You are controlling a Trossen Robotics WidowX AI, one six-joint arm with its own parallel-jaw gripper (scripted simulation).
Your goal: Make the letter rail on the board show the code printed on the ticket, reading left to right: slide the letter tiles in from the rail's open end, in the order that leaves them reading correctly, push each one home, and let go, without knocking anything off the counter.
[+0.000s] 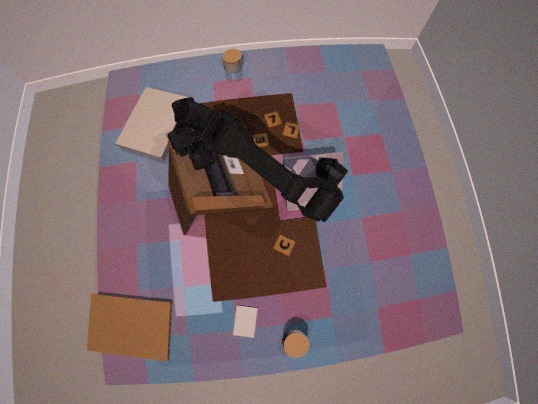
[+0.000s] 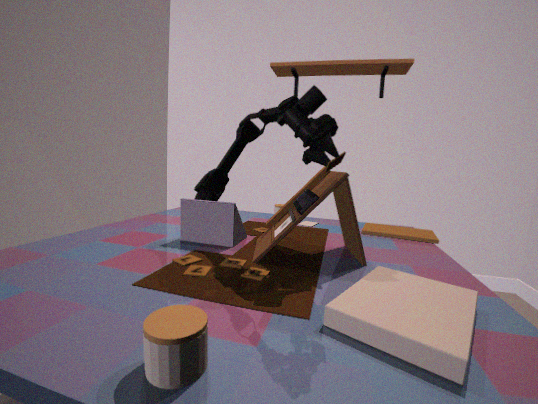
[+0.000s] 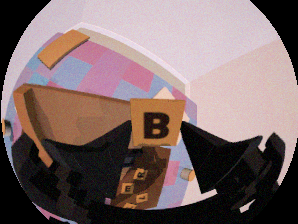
Labels:
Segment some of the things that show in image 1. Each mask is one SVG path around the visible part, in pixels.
The gripper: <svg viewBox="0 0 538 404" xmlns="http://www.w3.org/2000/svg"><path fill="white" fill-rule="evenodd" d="M176 123L174 129L168 133L169 142L176 155L184 156L188 154L196 171L215 164L216 160L212 150L208 150L205 143L199 139L202 132L198 129ZM182 99L176 100L172 103L171 106L173 108L174 114L178 103Z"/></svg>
An orange panel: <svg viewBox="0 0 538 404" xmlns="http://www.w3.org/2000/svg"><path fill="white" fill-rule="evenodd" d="M91 294L87 350L127 357L169 361L171 302Z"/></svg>

